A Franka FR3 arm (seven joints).
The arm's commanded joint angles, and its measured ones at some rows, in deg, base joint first. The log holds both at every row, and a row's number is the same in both.
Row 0, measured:
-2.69 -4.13 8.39 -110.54 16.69 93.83 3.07
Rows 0 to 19, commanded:
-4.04 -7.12 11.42 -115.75 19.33 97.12 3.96
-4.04 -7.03 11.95 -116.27 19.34 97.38 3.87
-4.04 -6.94 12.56 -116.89 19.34 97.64 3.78
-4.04 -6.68 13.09 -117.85 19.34 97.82 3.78
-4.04 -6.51 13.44 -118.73 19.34 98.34 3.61
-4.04 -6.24 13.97 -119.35 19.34 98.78 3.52
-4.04 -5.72 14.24 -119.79 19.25 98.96 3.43
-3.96 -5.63 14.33 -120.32 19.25 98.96 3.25
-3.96 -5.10 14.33 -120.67 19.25 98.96 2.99
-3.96 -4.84 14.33 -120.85 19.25 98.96 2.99
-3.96 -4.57 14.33 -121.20 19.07 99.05 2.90
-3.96 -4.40 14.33 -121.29 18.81 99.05 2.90
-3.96 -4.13 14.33 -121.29 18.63 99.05 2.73
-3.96 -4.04 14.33 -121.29 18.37 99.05 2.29
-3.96 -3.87 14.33 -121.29 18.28 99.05 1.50
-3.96 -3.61 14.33 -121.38 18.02 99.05 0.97
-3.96 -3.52 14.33 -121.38 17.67 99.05 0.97
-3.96 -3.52 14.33 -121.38 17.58 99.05 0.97
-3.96 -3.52 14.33 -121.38 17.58 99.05 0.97
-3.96 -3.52 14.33 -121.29 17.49 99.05 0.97
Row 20, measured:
-2.98 -3.44 13.27 -120.23 16.95 98.01 2.04
